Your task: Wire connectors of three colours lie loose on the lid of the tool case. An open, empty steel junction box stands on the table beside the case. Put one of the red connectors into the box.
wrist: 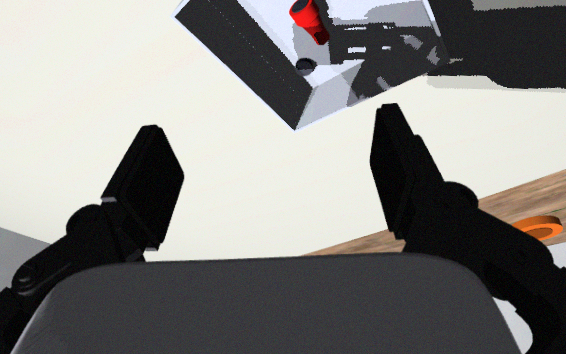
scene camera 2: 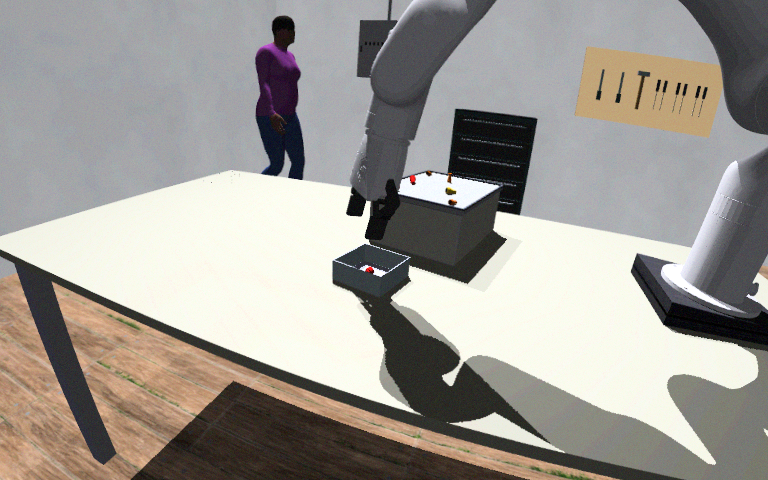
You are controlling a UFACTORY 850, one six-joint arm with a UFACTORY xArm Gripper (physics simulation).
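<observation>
A red connector (scene camera 2: 369, 270) (wrist: 309, 20) lies inside the steel junction box (scene camera 2: 355, 281) (wrist: 250, 65), on its floor. The box stands on the table beside the tool case (scene camera 2: 424, 232). My gripper (scene camera 2: 365, 220) (wrist: 270, 142) is wide open and empty, above the box and apart from it and the connector. On the case's white lid (scene camera 2: 478, 189) lie another red connector (scene camera 2: 412, 180), a yellow connector (scene camera 2: 450, 191) and orange connectors (scene camera 2: 452, 202) (scene camera 2: 449, 177) (scene camera 2: 428, 173). The far part of the box is cut off by the wrist view's top edge.
The tool case stands close behind the box and rises higher than it. The table (scene camera 2: 198, 254) has its front edge towards the camera. A person in purple (scene camera 2: 278, 79) is beyond the table. An orange ring-shaped thing (wrist: 552, 220) shows at the wrist view's right edge.
</observation>
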